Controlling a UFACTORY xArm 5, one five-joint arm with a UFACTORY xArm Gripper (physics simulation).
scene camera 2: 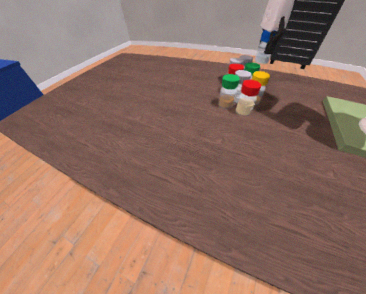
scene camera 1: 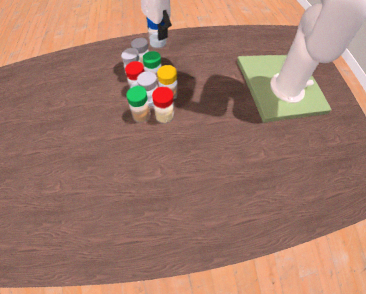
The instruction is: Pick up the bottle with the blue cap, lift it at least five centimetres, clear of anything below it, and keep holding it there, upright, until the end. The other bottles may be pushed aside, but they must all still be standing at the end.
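Where they show: gripper, fingertip midpoint: (scene camera 2: 264, 51) (scene camera 1: 157, 33); arm's base, link origin: (scene camera 1: 287, 88).
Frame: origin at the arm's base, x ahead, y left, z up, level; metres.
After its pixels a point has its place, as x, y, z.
Note:
The bottle with the blue cap (scene camera 1: 157, 39) {0.388, -0.209, 0.112} (scene camera 2: 262, 53) {0.391, -0.210, 0.111} is upright in the air at the top of both views, above the height of the other bottles and apart from them. My gripper (scene camera 1: 158, 27) {0.381, -0.236, 0.113} (scene camera 2: 267, 40) is shut on it around the cap and upper body; a black finger covers part of its right side. Below it the other bottles stand in a close group: two red-capped (scene camera 1: 163, 105) {0.426, 0.012, 0.067} (scene camera 2: 246, 100) {0.426, 0.012, 0.036}, two green-capped (scene camera 1: 138, 104) {0.488, -0.013, 0.065} (scene camera 2: 229, 91), a yellow-capped (scene camera 1: 167, 77) {0.393, -0.070, 0.080} (scene camera 2: 260, 79) {0.392, -0.065, 0.075}, and several with grey or whitish caps (scene camera 1: 147, 82) {0.450, -0.069, 0.080} (scene camera 2: 243, 76) {0.448, -0.061, 0.079}. All of these stand upright.
The dark wooden table (scene camera 1: 150, 200) {0.522, 0.219, -0.026} (scene camera 2: 150, 150) {0.667, 0.241, -0.025} has a curved edge behind the bottles. The arm's base stands on a green board (scene camera 1: 255, 100) {0.131, 0.011, -0.015} (scene camera 2: 342, 130) {0.126, 0.028, 0.001} at the right. A black slatted chair back (scene camera 2: 310, 30) shows behind the gripper, and a blue object (scene camera 2: 15, 90) at the left.

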